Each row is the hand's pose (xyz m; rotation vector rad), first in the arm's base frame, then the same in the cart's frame.
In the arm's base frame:
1: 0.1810 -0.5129 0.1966 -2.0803 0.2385 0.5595
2: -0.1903 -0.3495 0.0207 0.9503 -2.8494 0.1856
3: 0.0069 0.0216 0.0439 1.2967 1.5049 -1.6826
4: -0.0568 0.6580 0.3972 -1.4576 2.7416 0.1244
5: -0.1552 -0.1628 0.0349 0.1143 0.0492 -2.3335
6: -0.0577 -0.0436 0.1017 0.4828 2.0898 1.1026
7: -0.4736 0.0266 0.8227 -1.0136 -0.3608 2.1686
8: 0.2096 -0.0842 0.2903 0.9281 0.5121 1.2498
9: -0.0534 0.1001 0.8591 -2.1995 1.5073 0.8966
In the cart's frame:
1: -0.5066 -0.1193 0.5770 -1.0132 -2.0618 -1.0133
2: -0.2951 0.1460 0.2934 -1.0270 0.4560 -0.1931
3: -0.6791 0.2929 0.2033 1.0243 0.6929 0.9813
4: -1.1445 0.3088 -0.3598 -1.2174 0.0804 -0.3454
5: -0.4435 0.2233 0.2023 1.9881 -0.2007 -0.1561
6: -0.6086 0.2162 0.1730 -1.3637 -0.1235 1.4900
7: -0.5707 -0.3358 -0.4528 1.7483 1.8431 -0.1806
8: -0.8283 0.0099 0.3065 -0.8304 -1.2810 2.6279
9: -0.9270 -0.3673 -0.2176 -1.6664 -0.9316 -0.8070

